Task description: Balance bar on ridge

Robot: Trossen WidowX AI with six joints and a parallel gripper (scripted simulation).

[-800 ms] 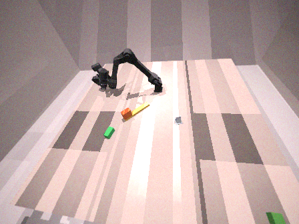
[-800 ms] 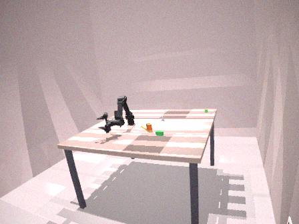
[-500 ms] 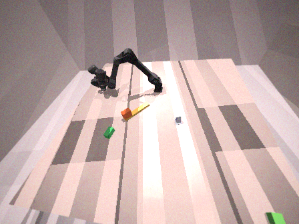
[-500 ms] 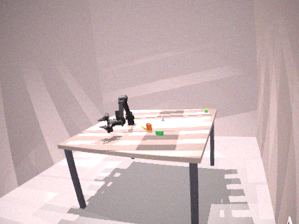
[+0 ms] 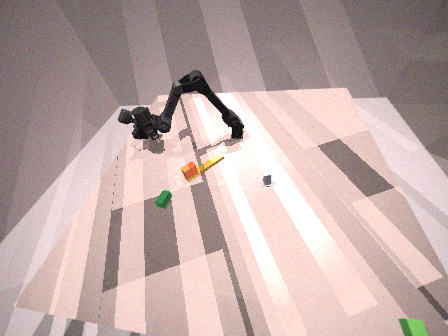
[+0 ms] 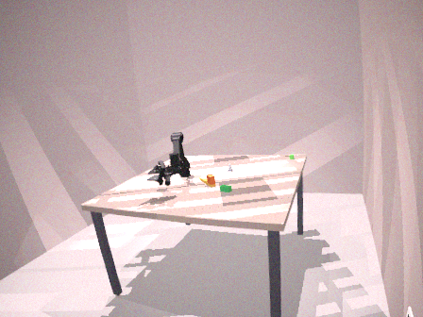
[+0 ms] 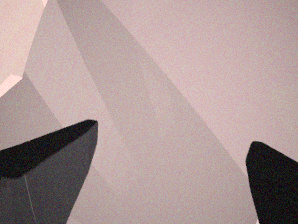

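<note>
Now: the grey piece 26 cm ahead of my gripper tip, 68 cm to the left of it and 16 cm below it.
</note>
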